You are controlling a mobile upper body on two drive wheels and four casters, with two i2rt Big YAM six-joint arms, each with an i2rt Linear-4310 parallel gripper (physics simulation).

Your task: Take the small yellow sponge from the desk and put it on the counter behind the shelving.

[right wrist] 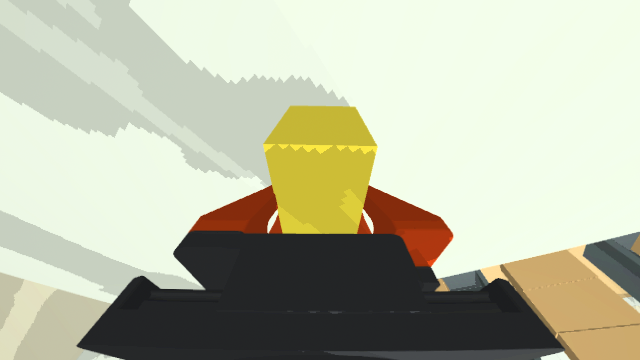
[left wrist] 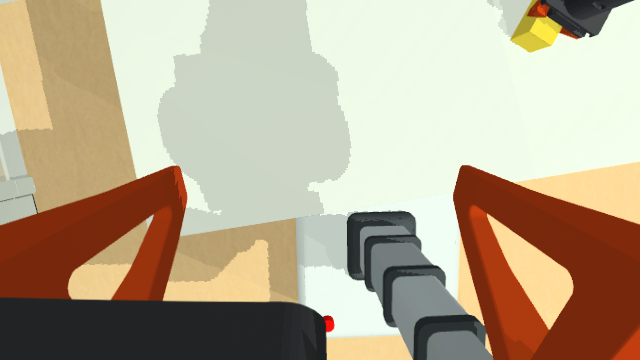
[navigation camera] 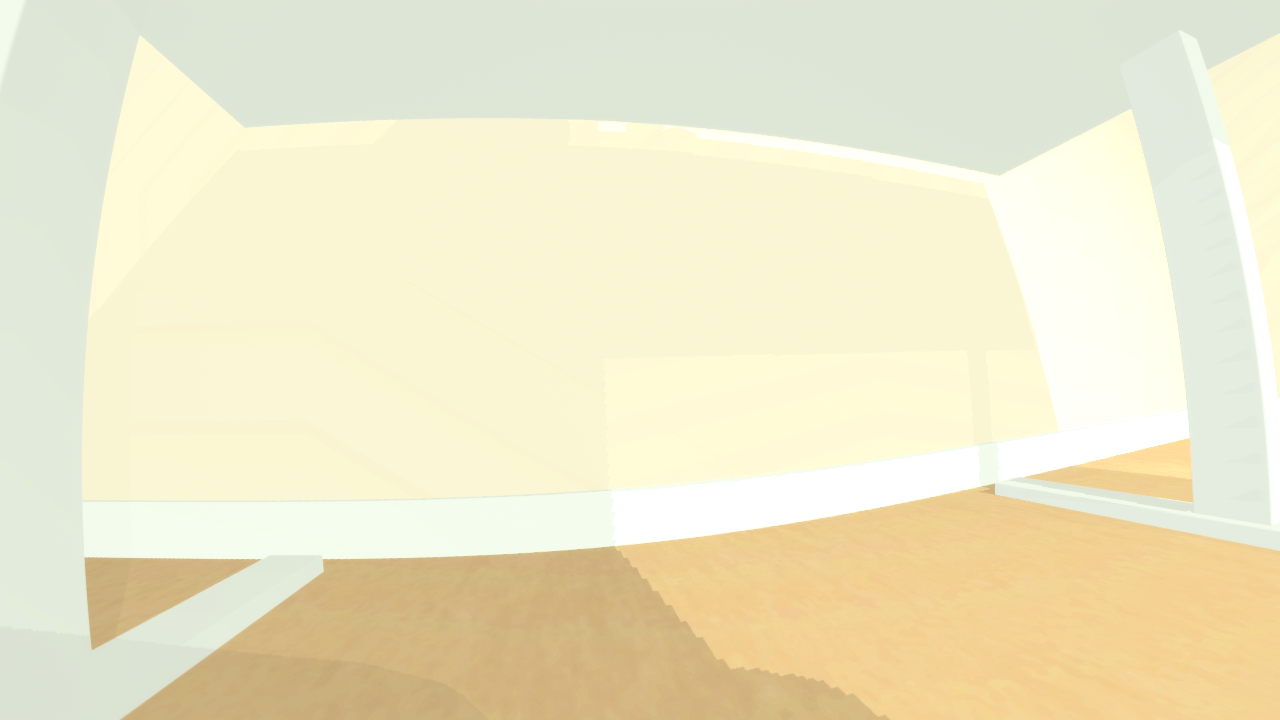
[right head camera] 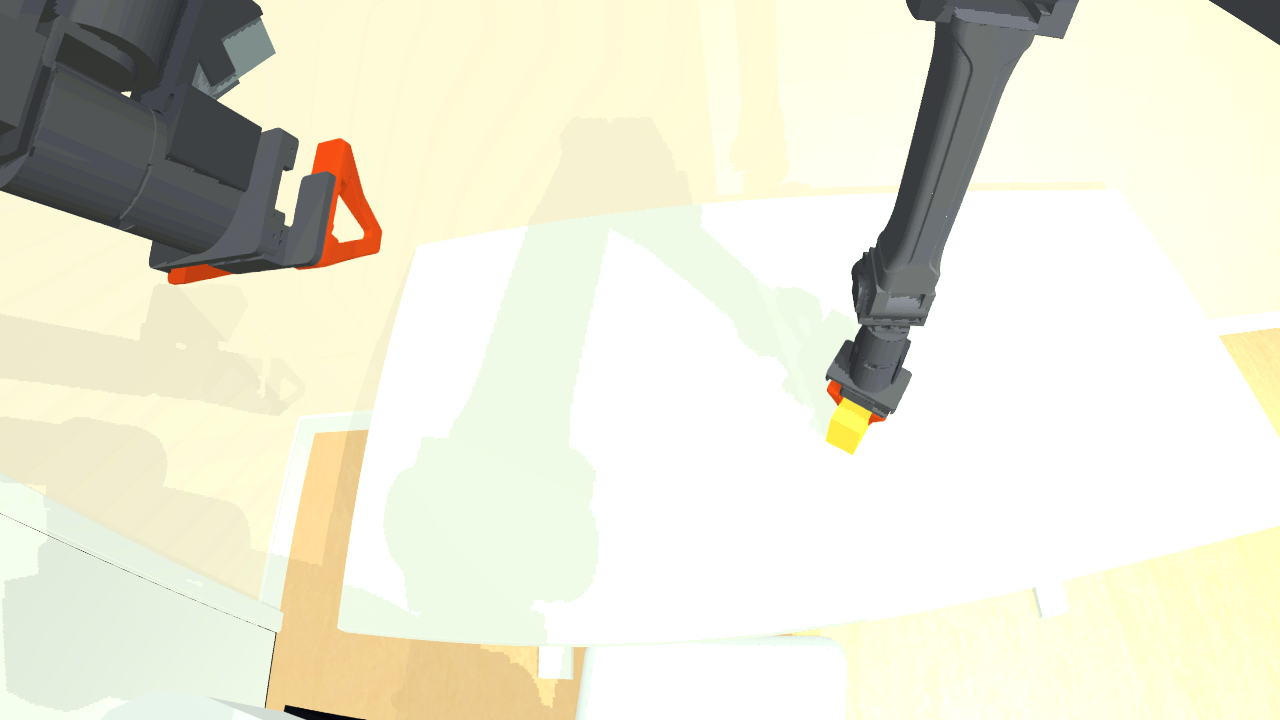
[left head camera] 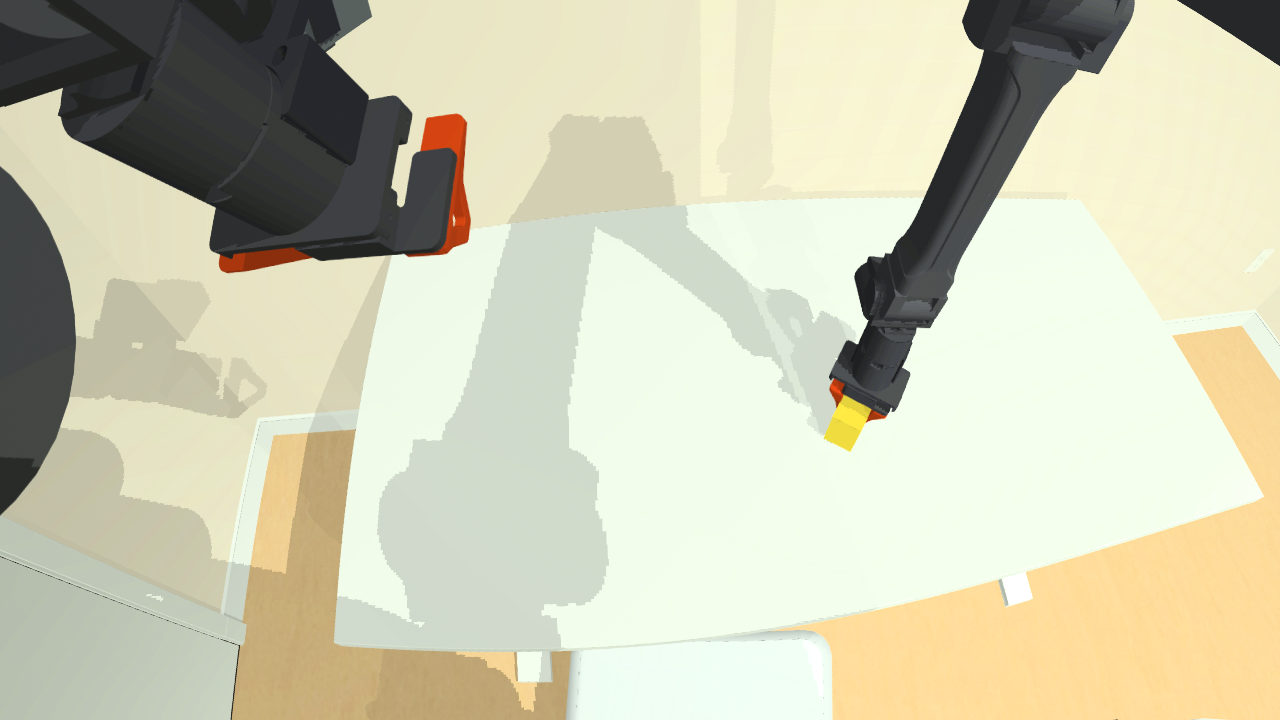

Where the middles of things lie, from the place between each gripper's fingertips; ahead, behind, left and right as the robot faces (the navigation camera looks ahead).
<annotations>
I see the small yellow sponge (right head camera: 849, 423) 52 cm below my left hand, 41 cm to the right of it and 21 cm ahead of it.
My right gripper is now 10 mm below the small yellow sponge.
</annotations>
